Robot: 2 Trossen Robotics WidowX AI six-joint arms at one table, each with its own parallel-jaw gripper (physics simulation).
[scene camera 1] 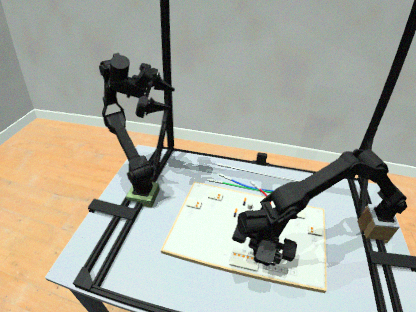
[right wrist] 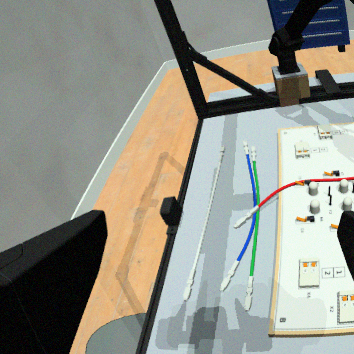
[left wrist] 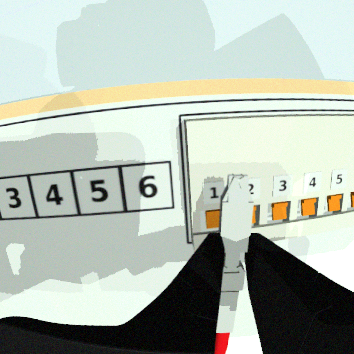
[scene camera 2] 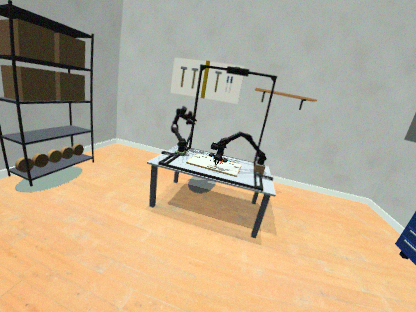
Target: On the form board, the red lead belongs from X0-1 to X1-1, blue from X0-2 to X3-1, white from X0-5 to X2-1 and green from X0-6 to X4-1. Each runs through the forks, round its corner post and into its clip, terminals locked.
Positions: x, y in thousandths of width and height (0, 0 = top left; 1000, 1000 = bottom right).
My right gripper (scene camera 1: 415, 316) is open, holding nothing. I also see my left gripper (scene camera 1: 617, 819), a form board (left wrist: 290, 640) and a connector block (left wrist: 747, 411).
My left gripper shows as well in the left wrist view (left wrist: 657, 691). My right gripper also shows in the right wrist view (right wrist: 645, 634). The form board shows as well in the right wrist view (right wrist: 871, 880).
